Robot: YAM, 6 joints.
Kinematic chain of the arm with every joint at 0, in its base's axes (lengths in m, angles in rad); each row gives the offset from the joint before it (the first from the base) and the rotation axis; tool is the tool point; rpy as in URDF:
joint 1: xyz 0 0 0.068 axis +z
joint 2: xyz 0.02 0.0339 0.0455 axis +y
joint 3: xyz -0.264 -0.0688 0 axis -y
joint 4: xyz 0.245 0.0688 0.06 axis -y
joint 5: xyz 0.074 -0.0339 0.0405 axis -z
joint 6: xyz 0.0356 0 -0.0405 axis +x
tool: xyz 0 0 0 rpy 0 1.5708 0
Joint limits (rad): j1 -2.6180..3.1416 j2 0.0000..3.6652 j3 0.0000..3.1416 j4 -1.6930..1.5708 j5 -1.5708..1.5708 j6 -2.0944..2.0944
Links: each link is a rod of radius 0.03 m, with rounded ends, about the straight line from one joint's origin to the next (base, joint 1, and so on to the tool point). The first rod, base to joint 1, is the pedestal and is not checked.
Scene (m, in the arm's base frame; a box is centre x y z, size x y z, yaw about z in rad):
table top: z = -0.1
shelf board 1: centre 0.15 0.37 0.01 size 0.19 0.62 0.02 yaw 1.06
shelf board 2: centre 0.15 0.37 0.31 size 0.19 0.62 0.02 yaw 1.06
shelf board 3: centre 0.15 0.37 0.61 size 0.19 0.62 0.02 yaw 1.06
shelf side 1: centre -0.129 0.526 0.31 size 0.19 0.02 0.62 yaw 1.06
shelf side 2: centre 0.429 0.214 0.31 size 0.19 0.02 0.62 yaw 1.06
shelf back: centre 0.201 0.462 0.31 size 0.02 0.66 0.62 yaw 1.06
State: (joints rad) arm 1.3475 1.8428 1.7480 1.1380 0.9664 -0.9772
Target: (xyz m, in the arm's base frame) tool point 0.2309 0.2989 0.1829
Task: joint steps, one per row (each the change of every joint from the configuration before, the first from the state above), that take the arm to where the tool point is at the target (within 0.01 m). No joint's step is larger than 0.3 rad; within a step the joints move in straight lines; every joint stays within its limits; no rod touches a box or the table.
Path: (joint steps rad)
1: 0.1041 -0.2245 -0.2167 0.0718 0.0401 0.0000
2: 0.1041 -0.2245 -0.2166 0.0717 0.0400 0.0000
3: 0.1040 -0.2246 -0.2167 0.0718 0.0401 0.0000
4: -0.1780 0.0304 -0.2314 -0.0295 0.0449 0.0000
5: -0.1780 0.0305 -0.2315 -0.0296 0.0448 0.0000
6: -0.1781 0.0304 -0.2314 -0.0295 0.0449 0.0000
7: -0.1780 0.0304 -0.2315 -0.0296 0.0448 0.0000
8: 0.0163 0.2094 0.2357 -0.0569 -0.0591 0.0000
9: 0.0164 0.2095 0.2356 -0.0570 -0.0592 0.0000
10: 0.0164 0.2094 0.2357 -0.0569 -0.0591 0.0000

